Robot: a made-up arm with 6 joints.
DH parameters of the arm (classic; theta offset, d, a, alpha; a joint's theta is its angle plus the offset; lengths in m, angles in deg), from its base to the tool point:
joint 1: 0 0.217 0 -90
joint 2: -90 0 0.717 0
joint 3: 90 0.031 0 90
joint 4: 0 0.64 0 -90
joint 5: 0 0 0 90
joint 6: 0 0.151 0 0
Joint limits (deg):
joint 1: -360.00..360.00
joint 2: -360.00..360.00
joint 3: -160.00..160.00
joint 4: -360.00..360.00
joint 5: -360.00..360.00
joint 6: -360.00..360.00
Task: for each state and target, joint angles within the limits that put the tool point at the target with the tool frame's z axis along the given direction. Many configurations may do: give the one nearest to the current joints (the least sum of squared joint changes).
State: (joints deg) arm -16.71 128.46 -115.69 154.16 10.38 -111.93
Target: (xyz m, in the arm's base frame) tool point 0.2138 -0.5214 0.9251 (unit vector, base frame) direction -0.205 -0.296 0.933
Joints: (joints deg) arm -66.14 93.74 -110.12 145.28 -32.64 -111.93
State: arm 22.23 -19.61 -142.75 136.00 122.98 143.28
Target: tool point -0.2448 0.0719 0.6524 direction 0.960 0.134 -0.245
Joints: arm -3.03 17.17 -126.58 161.37 144.72 143.28
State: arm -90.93 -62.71 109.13 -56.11 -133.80 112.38
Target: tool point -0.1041 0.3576 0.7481 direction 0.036 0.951 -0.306
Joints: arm -55.48 -78.91 125.55 -62.06 -139.92 112.38
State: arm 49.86 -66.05 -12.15 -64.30 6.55 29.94
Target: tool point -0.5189 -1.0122 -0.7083 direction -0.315 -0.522 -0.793
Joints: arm 64.91 -114.90 -27.00 -79.27 -3.73 29.94
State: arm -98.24 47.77 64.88 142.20 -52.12 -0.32
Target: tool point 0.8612 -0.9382 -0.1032 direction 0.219 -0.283 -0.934
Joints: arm -48.69 75.08 49.57 177.74 -34.45 -0.32
